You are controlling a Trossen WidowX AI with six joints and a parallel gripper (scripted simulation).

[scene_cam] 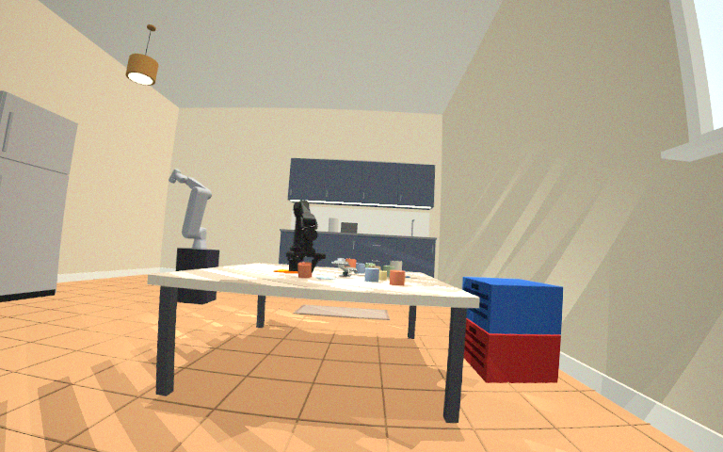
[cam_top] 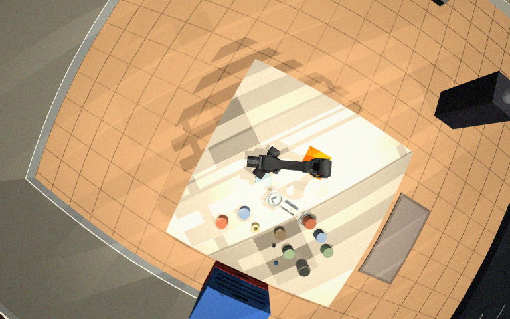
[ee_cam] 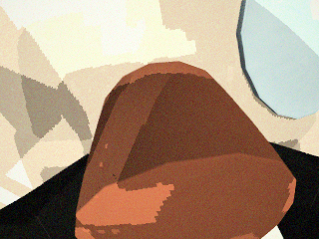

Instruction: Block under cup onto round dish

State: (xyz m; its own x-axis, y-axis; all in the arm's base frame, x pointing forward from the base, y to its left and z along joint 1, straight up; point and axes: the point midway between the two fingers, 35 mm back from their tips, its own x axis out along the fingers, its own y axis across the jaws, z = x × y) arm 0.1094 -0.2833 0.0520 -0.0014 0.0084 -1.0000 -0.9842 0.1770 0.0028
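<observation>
Right now my gripper tip is 10 cm short of the pale blue round dish, 3 cm to the right of it and 2 cm above it. The rest, counted from my gripper tip: balance 26 cm to the left, 20 cm ahead.
</observation>
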